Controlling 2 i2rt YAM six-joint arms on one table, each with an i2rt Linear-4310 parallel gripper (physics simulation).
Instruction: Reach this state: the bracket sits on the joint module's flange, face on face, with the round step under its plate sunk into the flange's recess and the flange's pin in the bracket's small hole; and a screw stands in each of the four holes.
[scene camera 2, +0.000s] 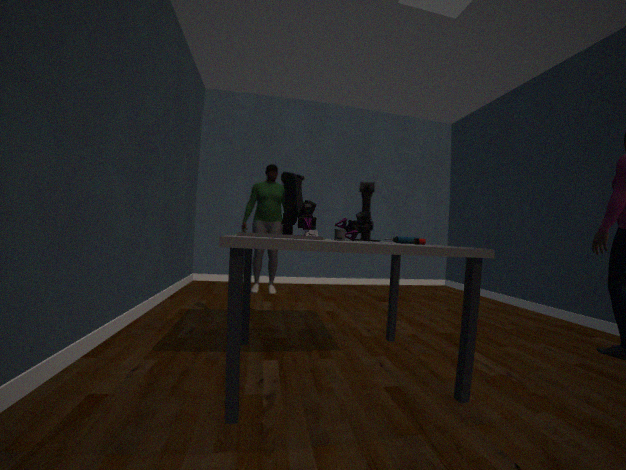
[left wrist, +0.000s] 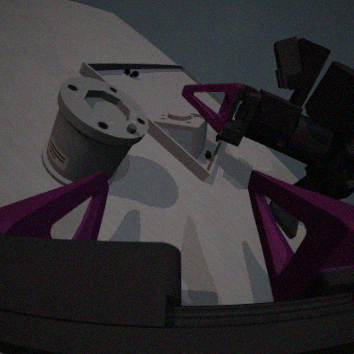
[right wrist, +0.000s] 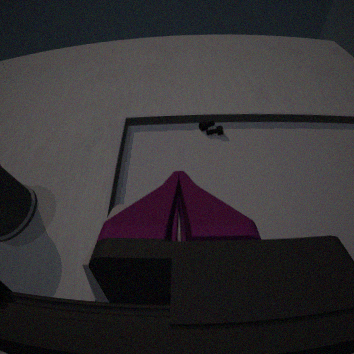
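Where they show: left gripper, fingertip midpoint: (left wrist: 177, 178); right gripper, fingertip midpoint: (scene camera 2: 308, 228) (left wrist: 182, 89) (right wrist: 178, 178); left arm's base, origin of the base link: (scene camera 2: 365, 240).
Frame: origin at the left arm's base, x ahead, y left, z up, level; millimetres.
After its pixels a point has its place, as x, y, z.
In the left wrist view the grey joint module (left wrist: 93, 131) {293, -301, 58} stands on the table with its flange (left wrist: 102, 107) bare, showing the recess, holes and pin. The pale bracket (left wrist: 182, 128) {238, -438, 34} lies in the shallow tray (left wrist: 165, 116) {263, -468, 20} behind it, round step facing up. My right gripper (left wrist: 182, 89) {267, -501, 55} hangs just above the bracket's far side, shut and empty; its closed purple fingers show in the right wrist view (right wrist: 179, 211) {243, -497, 58}, where the bracket is hidden. Dark screws lie in the tray (left wrist: 131, 73) {352, -549, 10}, (left wrist: 208, 154) {178, -477, 11}, (right wrist: 211, 128) {351, -554, 10}. My left gripper (left wrist: 177, 178) {235, -310, 59} is open and empty, in front of the module.
In the scene view both arms (scene camera 2: 309, 223) {242, -490, 83}, (scene camera 2: 348, 228) {199, -232, 71} are on the table top (scene camera 2: 358, 246) {686, -424, -13}. A blue and red screwdriver (scene camera 2: 409, 240) {315, 122, 20} lies to the right. A person in green (scene camera 2: 266, 205) stands behind the table's left end. The module's edge shows at the left of the right wrist view (right wrist: 14, 207) {289, -358, 22}.
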